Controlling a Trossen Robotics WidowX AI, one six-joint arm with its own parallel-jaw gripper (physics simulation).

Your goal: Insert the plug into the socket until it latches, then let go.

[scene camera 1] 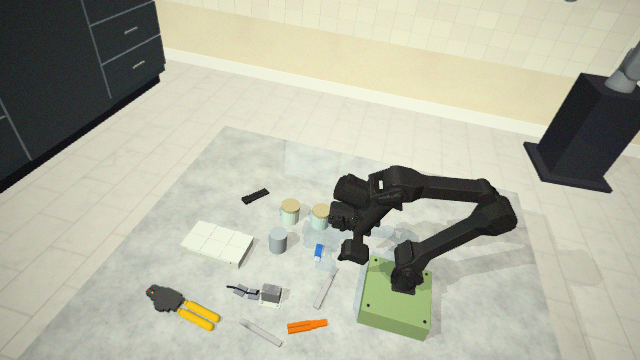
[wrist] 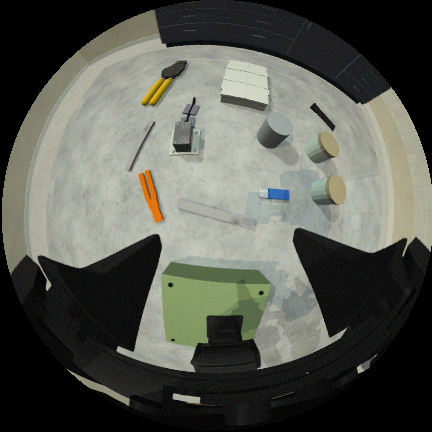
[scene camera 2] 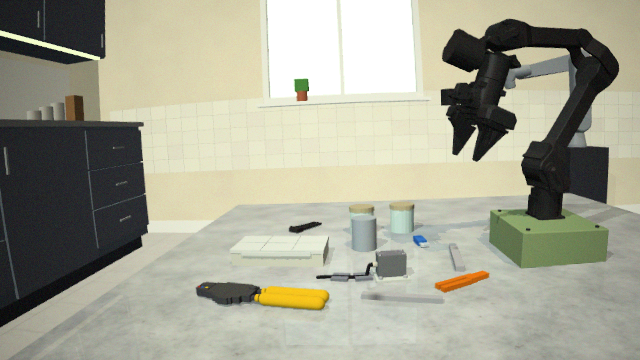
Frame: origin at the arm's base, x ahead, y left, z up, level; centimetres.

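Seen in the pictures: gripper, between the fingertips: (scene camera 1: 340,244) (wrist: 228,238) (scene camera 2: 464,157); arm's base, origin of its link: (scene camera 1: 403,283) (wrist: 223,326) (scene camera 2: 544,215).
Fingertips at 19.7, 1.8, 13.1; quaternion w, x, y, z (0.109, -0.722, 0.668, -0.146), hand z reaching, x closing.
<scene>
Pixels of each thing's middle, then the offset from my fingertips to it, as dx, dy, dz. "spot": a spot on its surface instead.
- small blue piece with a white end, middle of its body: (wrist: 273,193) (scene camera 2: 421,241) (scene camera 1: 318,253) +5.7, -11.6, -19.5
- dark grey box, middle of its body: (scene camera 2: 388,264) (wrist: 183,135) (scene camera 1: 270,293) +16.5, +6.7, -17.9
- black cable with grey clips, a spot on its surface: (wrist: 190,109) (scene camera 1: 241,289) spot: +24.8, +6.3, -19.6
- light grey bar, middle of its body: (wrist: 215,213) (scene camera 2: 455,256) (scene camera 1: 326,286) +1.4, -0.1, -19.6
- orange tweezers-like tool, middle of its body: (scene camera 2: 463,280) (wrist: 150,195) (scene camera 1: 307,325) +4.6, +12.8, -19.6
- grey cylinder, middle of its body: (wrist: 273,130) (scene camera 2: 364,233) (scene camera 1: 278,240) +18.7, -11.2, -16.6
- white box, middle of its body: (scene camera 2: 281,250) (wrist: 245,80) (scene camera 1: 218,244) +36.6, -6.8, -18.4
- black strip, middle of its body: (scene camera 2: 305,225) (wrist: 323,115) (scene camera 1: 255,195) +32.3, -32.0, -19.4
- second bar, middle of its body: (scene camera 2: 401,297) (wrist: 139,143) (scene camera 1: 260,332) +16.3, +17.1, -19.7
- yellow-handled pliers, a spot on its surface: (scene camera 1: 180,305) spot: +39.0, +14.5, -19.4
A small blue piece with a white end (scene camera 1: 318,251) (scene camera 2: 420,241) (wrist: 278,194), apparently the plug, lies flat on the table. A dark grey box (scene camera 1: 271,293) (scene camera 2: 391,263) (wrist: 183,136), apparently the socket, stands on a white base plate; its opening cannot be made out clearly. A black cable with grey clips (scene camera 1: 242,290) (scene camera 2: 345,276) (wrist: 190,109) runs from the box along the table. The blue piece and the box are apart. My gripper (scene camera 1: 352,252) (scene camera 2: 465,156) (wrist: 228,238) is open and empty, high above the table, near the green arm base.
A light grey bar (scene camera 1: 325,289) (wrist: 216,212) and orange tweezers-like tool (scene camera 1: 307,326) lie near the green base (scene camera 1: 395,305). A grey cylinder (scene camera 1: 278,240), two lidded jars (scene camera 1: 290,212) (scene camera 1: 320,217), white box (scene camera 1: 217,243), black strip (scene camera 1: 255,195), second bar (scene camera 1: 261,332) and yellow-handled pliers (scene camera 1: 182,306) surround them.
</scene>
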